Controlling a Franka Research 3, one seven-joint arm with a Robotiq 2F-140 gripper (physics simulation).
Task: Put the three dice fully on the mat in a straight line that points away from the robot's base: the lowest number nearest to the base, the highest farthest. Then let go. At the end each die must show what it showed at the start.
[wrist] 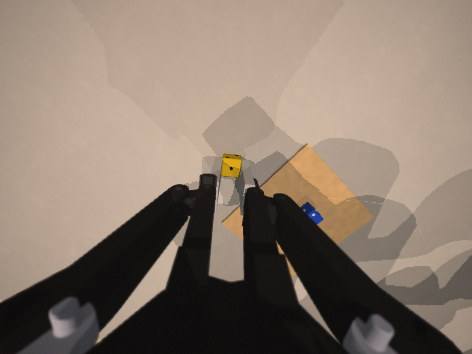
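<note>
A yellow die (231,166) is between the fingertips of my gripper (230,170), near the middle of the wrist view. The gripper is shut on it. One dark pip shows on the die's larger visible face, and part of another face with dark pips shows above it. A blue die (312,214) sits on the orange-brown mat (316,167), right of the gripper. A pale pip shows on it, and the right finger linkage is close to its left side in the view. Part of the mat is hidden behind the gripper. A third die does not show.
The beige table (150,60) surrounds the mat, with shadows across it and the mat. The mat's top corner points up in the view, and its upper left edge runs down behind the right finger.
</note>
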